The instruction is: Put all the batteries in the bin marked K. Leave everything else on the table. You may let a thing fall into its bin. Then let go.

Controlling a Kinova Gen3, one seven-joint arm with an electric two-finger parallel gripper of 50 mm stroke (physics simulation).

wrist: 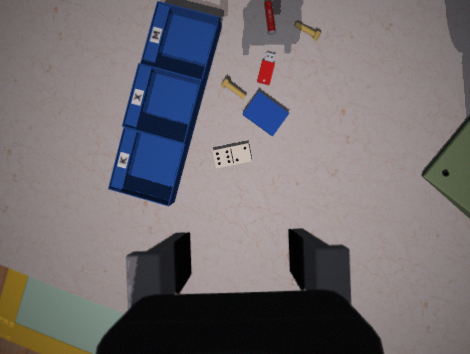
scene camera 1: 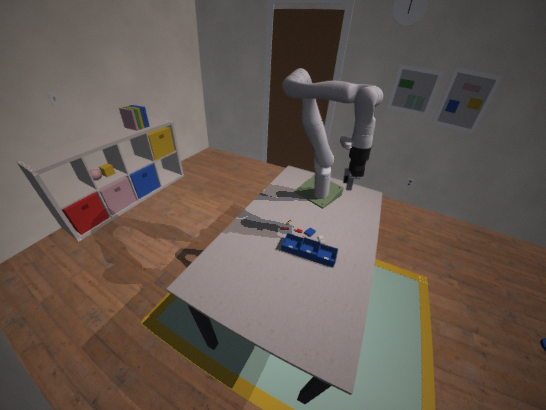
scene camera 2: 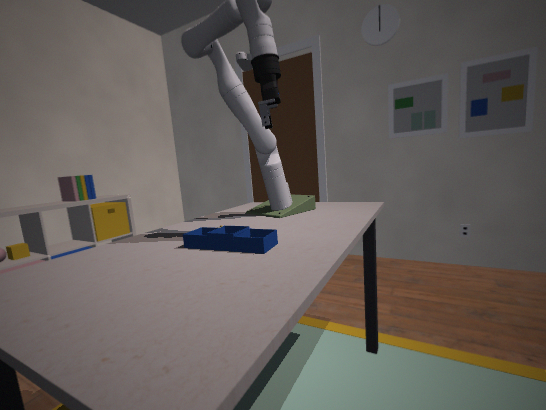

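Pixels of known places: gripper, fingertip midpoint: [wrist: 239,251] [scene camera 1: 347,186] [scene camera 2: 267,127]; arm's base, link origin: [scene camera 1: 321,194] [scene camera 2: 281,206].
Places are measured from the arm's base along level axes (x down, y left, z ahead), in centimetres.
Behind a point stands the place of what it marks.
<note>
A red cylindrical battery [wrist: 270,18] @[x 1.9, y -0.9, z 38.7 cm] [scene camera 1: 284,228] @[x 2.2, y -1.4, z 39.3 cm] lies on the table in the arm's shadow, beyond the red USB stick. The bin marked K [wrist: 156,159] @[x 2.2, y 23.4, z 42.4 cm] [scene camera 1: 327,253] @[x 2.2, y 24.0, z 40.2 cm] is the end compartment of the blue three-part tray, nearest the domino; it looks empty. My gripper [wrist: 239,251] @[x -29.1, y 20.9, z 30.0 cm] [scene camera 1: 348,182] @[x -29.1, y 20.9, z 30.0 cm] [scene camera 2: 267,120] @[x -29.1, y 20.9, z 30.0 cm] is open and empty, pointing down high above the table, well away from the battery. The battery does not show in scene camera 2; the tray [scene camera 2: 225,243] @[x 0.9, y 19.0, z 48.3 cm] hides the table behind it.
Bins X [wrist: 170,97] @[x 2.2, y 15.1, z 45.1 cm] and M [wrist: 190,37] @[x 2.2, y 6.7, z 46.9 cm] adjoin K. A red USB stick [wrist: 266,71] @[x 2.2, y 5.4, z 35.6 cm], two brass bolts [wrist: 234,87] @[x 2.0, y 9.5, z 38.2 cm] [wrist: 308,30] @[x 2.0, y -2.2, z 33.5 cm], a blue block [wrist: 266,113] @[x 1.9, y 10.3, z 32.6 cm] and a white domino [wrist: 233,154] @[x 2.2, y 17.4, z 33.6 cm] lie beside the tray. The green base plate [wrist: 452,172] @[x 1.4, y 4.0, z 6.6 cm] is at the right.
</note>
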